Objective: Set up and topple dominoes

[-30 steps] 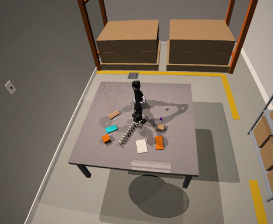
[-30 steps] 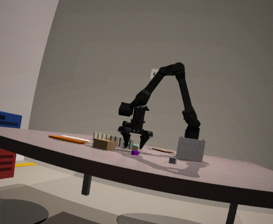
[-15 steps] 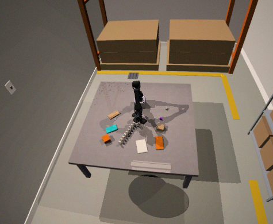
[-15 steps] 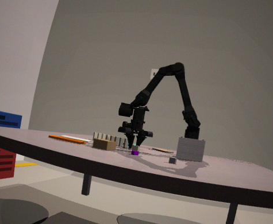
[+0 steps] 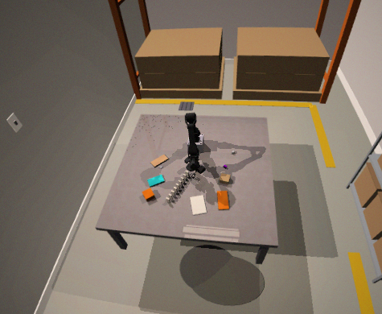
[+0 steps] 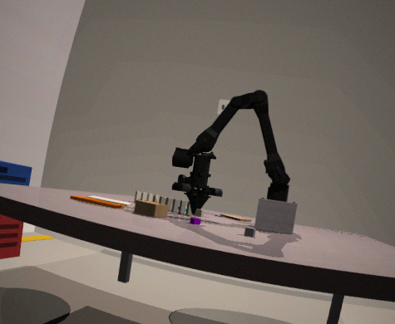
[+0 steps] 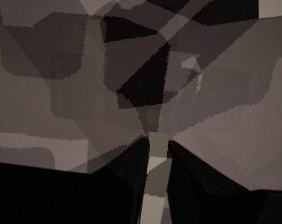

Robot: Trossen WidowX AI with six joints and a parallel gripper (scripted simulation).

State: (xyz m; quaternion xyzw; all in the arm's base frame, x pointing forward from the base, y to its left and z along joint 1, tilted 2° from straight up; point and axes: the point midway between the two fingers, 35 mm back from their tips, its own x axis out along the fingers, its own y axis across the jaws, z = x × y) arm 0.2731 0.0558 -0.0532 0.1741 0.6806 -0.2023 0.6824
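Now: the brown box 40 mm ahead of my gripper tip, 250 mm to the left of it and 10 mm above it. From my gripper tip the other things lie so: small purple piece: 90 mm behind, 230 mm to the left; cyan block: 150 mm ahead, 300 mm to the right, 10 mm below; cream sheet: 300 mm ahead, 90 mm to the left, 10 mm below.
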